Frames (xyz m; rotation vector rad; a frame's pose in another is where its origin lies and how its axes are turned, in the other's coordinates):
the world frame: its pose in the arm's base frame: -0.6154 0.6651 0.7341 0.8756 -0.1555 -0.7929
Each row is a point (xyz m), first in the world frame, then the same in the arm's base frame.
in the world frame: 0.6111 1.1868 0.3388
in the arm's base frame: 0.3353 0.4899 1.7150
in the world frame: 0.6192 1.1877 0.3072
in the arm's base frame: 0.3551 0.5046 1.6937
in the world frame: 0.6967 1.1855 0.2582
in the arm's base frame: 0.4300 0.4819 1.6458
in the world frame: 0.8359 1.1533 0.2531
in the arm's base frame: 0.5131 0.3784 1.5927
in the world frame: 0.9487 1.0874 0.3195
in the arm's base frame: 0.5280 0.2350 1.5662
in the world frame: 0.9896 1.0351 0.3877
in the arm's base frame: 0.4986 0.1445 1.5642
